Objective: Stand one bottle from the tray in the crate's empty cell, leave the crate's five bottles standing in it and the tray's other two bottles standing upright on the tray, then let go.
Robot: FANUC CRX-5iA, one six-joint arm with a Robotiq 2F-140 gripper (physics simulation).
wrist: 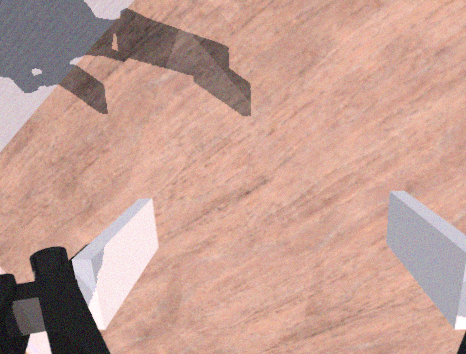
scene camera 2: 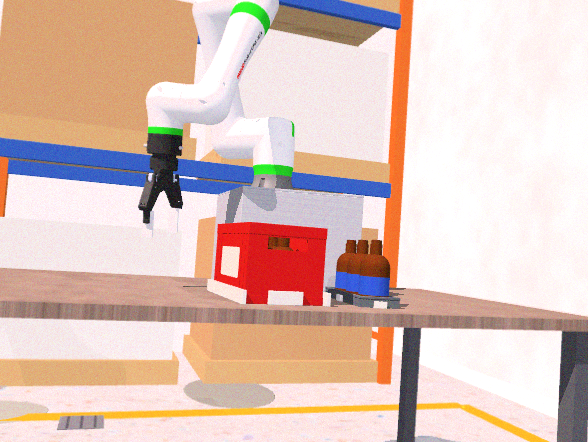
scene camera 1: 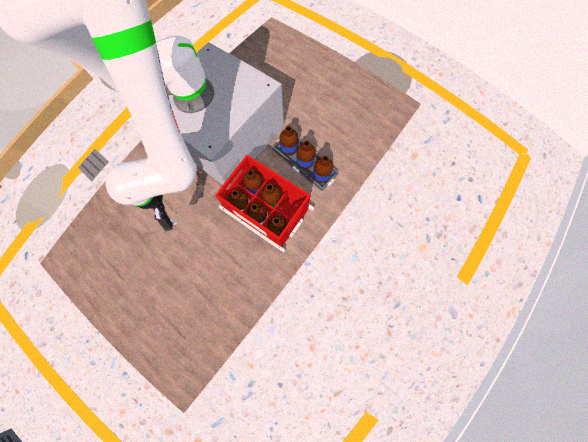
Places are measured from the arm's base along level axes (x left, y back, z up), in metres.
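Pixels of known places: gripper, between the fingertips: [wrist: 268, 221] [scene camera 2: 160, 234] [scene camera 1: 169, 206]; arm's base, origin of its link: [scene camera 1: 194, 95].
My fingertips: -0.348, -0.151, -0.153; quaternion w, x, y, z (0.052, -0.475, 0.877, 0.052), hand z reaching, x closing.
Ahead of a thing's pixels: the offset from my fingertips to its top centre, as dx, dy, dz. "*": to the spot under its first point. Level surfaces: height alone.
My gripper [scene camera 1: 169, 226] [scene camera 2: 164, 223] [wrist: 268, 221] is open and empty, fingers pointing down, high above the table, left of the crate in both scene views. The red crate @[+0.240, -0.254, +0.036] [scene camera 1: 299, 220] [scene camera 2: 285, 277] stands upright with five brown bottles in its cells; two bottle necks show through its handle opening in the scene camera 2 view. Its empty cell @[* +0.320, -0.326, -0.131] [scene camera 1: 293, 204] is at the right end of the back row in the scene camera 1 view. Three brown bottles with blue labels, a first @[+0.504, -0.153, +0.021] [scene camera 1: 288, 140], a second @[+0.497, -0.245, +0.021] [scene camera 1: 306, 154] and a third @[+0.492, -0.335, +0.021] [scene camera 1: 323, 169] [scene camera 2: 374, 275], stand upright in a row on the dark tray [scene camera 1: 325, 185] [scene camera 2: 345, 300].
The grey pedestal [scene camera 1: 257, 92] [scene camera 2: 300, 207] carrying the arm stands behind the crate, close to crate and tray. The wood table @[dz -0.139] [scene camera 1: 175, 300] [scene camera 2: 125, 295] [wrist: 280, 150] carries them. A blue and orange rack [scene camera 2: 398, 125] with boxes stands behind. The arm's shadow crosses the table near the pedestal.
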